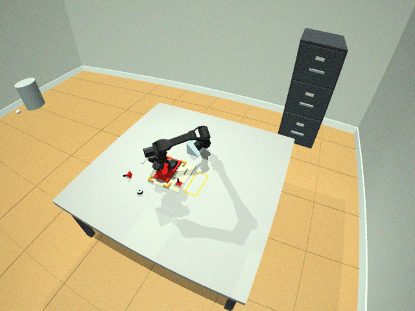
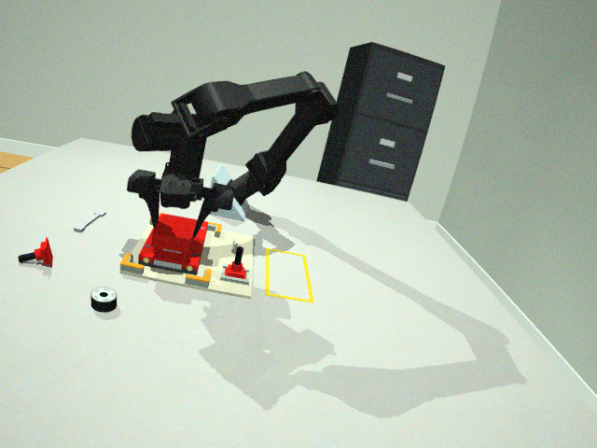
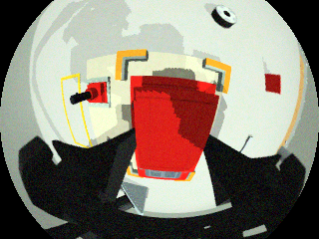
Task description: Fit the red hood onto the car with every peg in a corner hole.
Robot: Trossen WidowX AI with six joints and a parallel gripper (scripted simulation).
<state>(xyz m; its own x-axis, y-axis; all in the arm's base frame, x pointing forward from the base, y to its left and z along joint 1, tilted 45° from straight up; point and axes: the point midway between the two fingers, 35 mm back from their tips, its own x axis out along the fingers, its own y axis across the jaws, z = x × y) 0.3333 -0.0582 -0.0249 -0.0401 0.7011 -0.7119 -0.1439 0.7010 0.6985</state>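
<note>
My gripper tip is now 10 mm to the right of the white engine block and 20 mm above it. From my gripper tip the other things lie so: red hood: 10 mm above; black post: 20 mm ahead, 130 mm to the left, 10 mm below; black wheel: 200 mm ahead, 50 mm to the right, 40 mm below.
</note>
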